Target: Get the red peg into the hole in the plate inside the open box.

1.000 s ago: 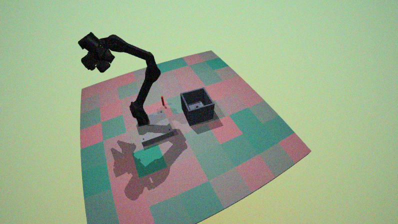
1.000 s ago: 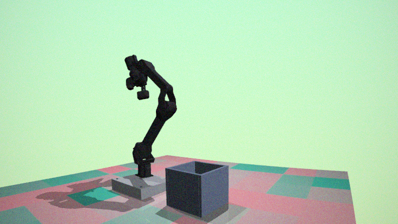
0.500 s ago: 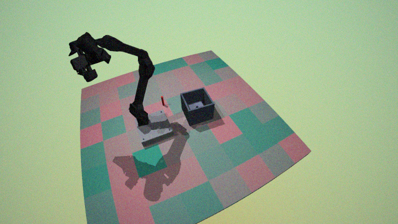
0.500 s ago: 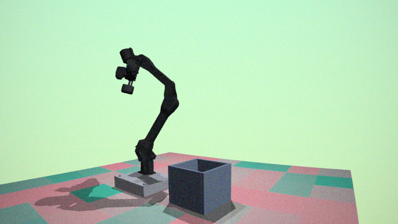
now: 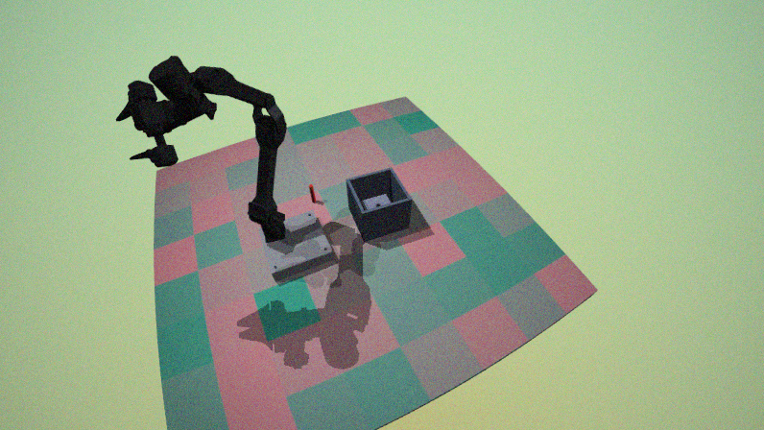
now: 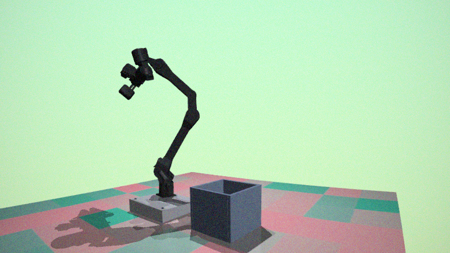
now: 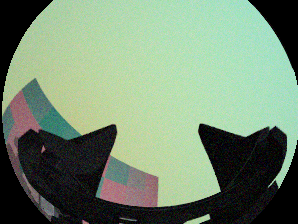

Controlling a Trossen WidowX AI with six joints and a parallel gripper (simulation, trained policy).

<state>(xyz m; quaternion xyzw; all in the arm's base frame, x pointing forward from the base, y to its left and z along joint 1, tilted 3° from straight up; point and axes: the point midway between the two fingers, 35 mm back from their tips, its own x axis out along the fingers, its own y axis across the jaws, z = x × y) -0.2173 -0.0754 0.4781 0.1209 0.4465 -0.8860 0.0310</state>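
Now: the red peg 48 cm below my gripper tip, 39 cm ahead of it and 19 cm to the left of it.
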